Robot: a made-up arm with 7 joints. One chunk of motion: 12 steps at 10 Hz.
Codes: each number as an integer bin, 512 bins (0 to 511) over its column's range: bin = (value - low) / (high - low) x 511, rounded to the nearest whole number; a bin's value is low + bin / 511 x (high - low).
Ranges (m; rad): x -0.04..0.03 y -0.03..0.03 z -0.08..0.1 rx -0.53..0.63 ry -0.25..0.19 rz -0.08..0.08
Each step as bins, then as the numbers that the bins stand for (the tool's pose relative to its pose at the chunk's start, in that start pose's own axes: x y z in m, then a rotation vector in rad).
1 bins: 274 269 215 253 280 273
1 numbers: -0.0025 0.0016 -0.0043 0.0443 -0.0089 0.0055
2 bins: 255 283 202 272 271 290
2 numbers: -0.0051 0.0032 -0.0088 0.0875 -0.0167 0.0108
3 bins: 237 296 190 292 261 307
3 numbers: -0.0075 0.0048 -0.0131 0.1329 -0.0253 0.0161
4 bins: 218 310 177 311 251 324
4 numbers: -0.0101 0.0064 -0.0177 0.1760 -0.0339 0.0214
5 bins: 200 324 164 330 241 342
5 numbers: -0.0126 0.0080 -0.0222 0.2191 -0.0425 0.0271
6 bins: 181 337 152 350 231 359
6 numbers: -0.0152 0.0096 -0.0265 0.2645 -0.0511 0.0324
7 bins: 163 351 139 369 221 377
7 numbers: -0.0177 0.0112 -0.0310 0.3077 -0.0597 0.0380
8 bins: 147 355 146 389 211 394
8 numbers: -0.0199 0.0117 -0.0286 0.3531 -0.0683 0.0434
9 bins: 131 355 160 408 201 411
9 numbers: -0.0221 0.0117 -0.0236 0.3962 -0.0769 0.0487
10 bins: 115 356 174 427 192 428
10 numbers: -0.0242 0.0118 -0.0187 0.4393 -0.0847 0.0540
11 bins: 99 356 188 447 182 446
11 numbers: -0.0264 0.0118 -0.0138 0.4847 -0.0933 0.0596
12 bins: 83 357 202 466 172 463
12 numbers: -0.0286 0.0119 -0.0088 0.5278 -0.1019 0.0650
